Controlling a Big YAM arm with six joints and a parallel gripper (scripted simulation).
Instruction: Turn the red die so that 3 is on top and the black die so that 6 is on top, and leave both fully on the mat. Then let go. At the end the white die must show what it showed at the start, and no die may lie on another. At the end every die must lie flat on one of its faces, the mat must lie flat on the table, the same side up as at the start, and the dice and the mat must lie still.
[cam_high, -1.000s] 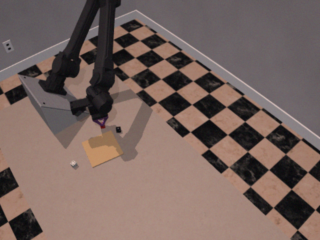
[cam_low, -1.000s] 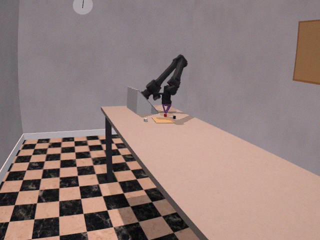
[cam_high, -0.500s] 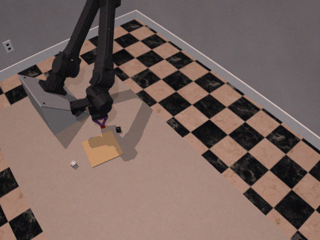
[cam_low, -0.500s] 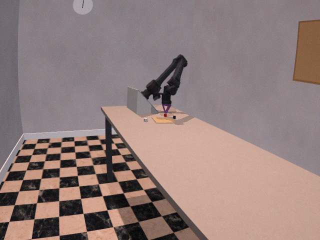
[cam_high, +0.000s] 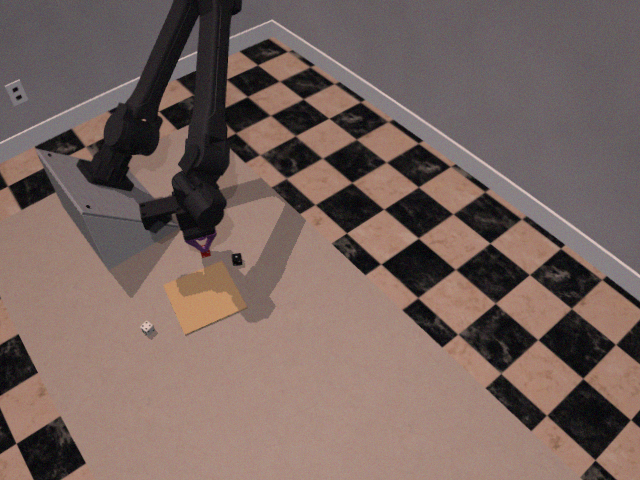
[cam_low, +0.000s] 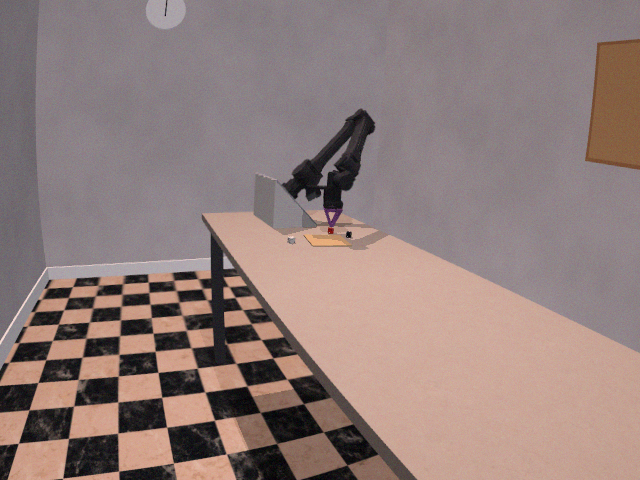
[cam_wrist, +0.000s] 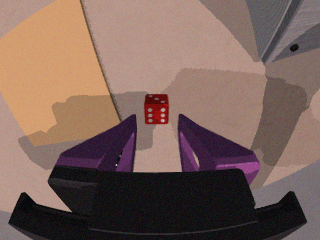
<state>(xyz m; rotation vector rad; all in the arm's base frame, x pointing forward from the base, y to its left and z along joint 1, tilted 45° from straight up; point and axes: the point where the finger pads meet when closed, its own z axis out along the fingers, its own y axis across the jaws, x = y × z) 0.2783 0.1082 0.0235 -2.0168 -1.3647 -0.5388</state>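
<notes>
My gripper is now 30 mm above the red die. Round my hand: orange mat (100 mm ahead, 70 mm to the right, 30 mm below); then white die (200 mm to the right, 100 mm ahead, 30 mm below); then black die (70 mm ahead, 40 mm to the left, 30 mm below).
</notes>
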